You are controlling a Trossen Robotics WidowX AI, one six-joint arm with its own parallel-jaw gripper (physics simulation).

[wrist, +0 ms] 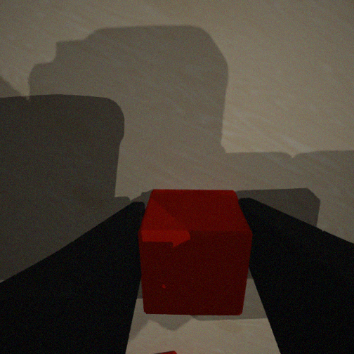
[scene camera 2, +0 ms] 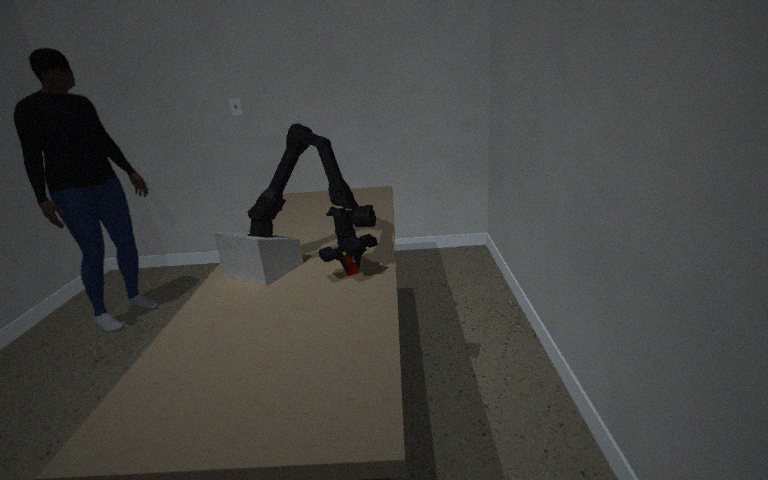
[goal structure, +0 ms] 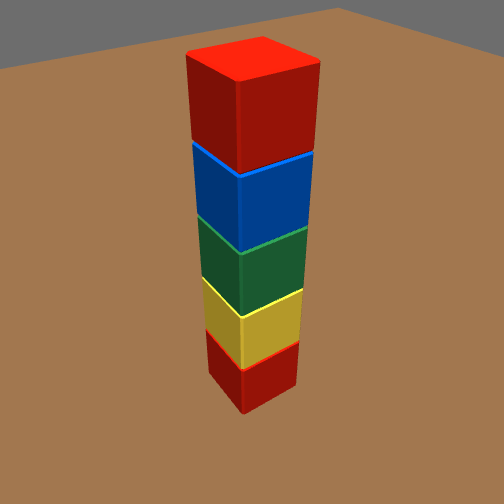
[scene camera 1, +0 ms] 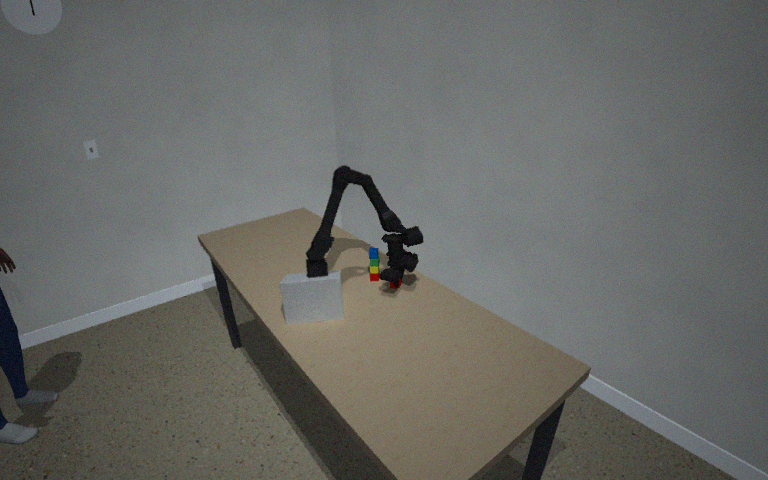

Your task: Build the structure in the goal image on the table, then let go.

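Where they show: gripper, fingertip midpoint: (scene camera 2: 352, 270) (scene camera 1: 398, 284); arm's base, link origin: (scene camera 2: 260, 236) (scene camera 1: 317, 275).
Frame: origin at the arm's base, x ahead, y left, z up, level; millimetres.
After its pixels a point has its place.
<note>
My gripper (scene camera 1: 394, 281) {y -1, x 316, z -120 mm} (scene camera 2: 351, 268) {y -1, x 316, z -120 mm} (wrist: 191, 211) points down and is shut on a red cube (scene camera 1: 395, 284) (scene camera 2: 352, 271) {y -6, x 316, z -119 mm} (wrist: 195, 255). In the wrist view, a black finger stands against each side of the cube. The cube is at table level or very close to it. Beside it stands an upright stack: a red cube (scene camera 1: 374, 277) {y 84, x 251, z -115 mm} at the bottom, then a yellow cube (scene camera 1: 374, 270) {y 87, x 253, z -85 mm}, a green cube (scene camera 1: 374, 262) {y 86, x 254, z -49 mm} and a blue cube (scene camera 1: 373, 253) {y 88, x 253, z -10 mm} on top. In scene camera 2 the gripper hides most of the stack.
The arm's base stands on a light grey block (scene camera 1: 312, 298) {y -80, x -43, z -36 mm} (scene camera 2: 260, 259) {y -106, x 50, z -36 mm} on the wooden table (scene camera 1: 430, 362) {y -431, x 208, z -133 mm} (scene camera 2: 271, 367) {y -484, x 261, z -133 mm}. The table's long edge lies just beyond the gripper. A sliver of something red (wrist: 166, 352) shows at the wrist view's bottom edge. A person (scene camera 2: 73, 141) stands beyond the table.
</note>
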